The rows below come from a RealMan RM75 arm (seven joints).
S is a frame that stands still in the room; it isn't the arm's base.
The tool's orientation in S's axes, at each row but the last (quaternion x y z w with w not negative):
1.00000, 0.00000, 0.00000, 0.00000
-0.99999, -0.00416, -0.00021, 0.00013
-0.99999, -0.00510, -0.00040, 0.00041
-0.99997, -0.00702, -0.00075, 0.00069
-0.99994, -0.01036, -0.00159, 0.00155
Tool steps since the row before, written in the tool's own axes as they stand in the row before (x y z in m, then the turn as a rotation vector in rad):
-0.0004, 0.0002, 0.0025, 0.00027, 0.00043, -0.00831
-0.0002, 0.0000, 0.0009, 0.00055, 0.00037, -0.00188
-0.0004, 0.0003, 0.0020, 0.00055, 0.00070, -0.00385
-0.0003, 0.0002, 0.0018, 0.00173, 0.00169, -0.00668
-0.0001, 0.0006, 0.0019, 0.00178, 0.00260, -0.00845
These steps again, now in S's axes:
-0.0004, -0.0002, -0.0025, 0.00027, -0.00043, 0.00831
-0.0002, 0.0000, -0.0009, 0.00055, -0.00037, 0.00188
-0.0004, -0.0003, -0.0020, 0.00055, -0.00070, 0.00385
-0.0003, -0.0002, -0.0018, 0.00174, -0.00167, 0.00668
-0.0001, -0.0006, -0.0019, 0.00181, -0.00259, 0.00845

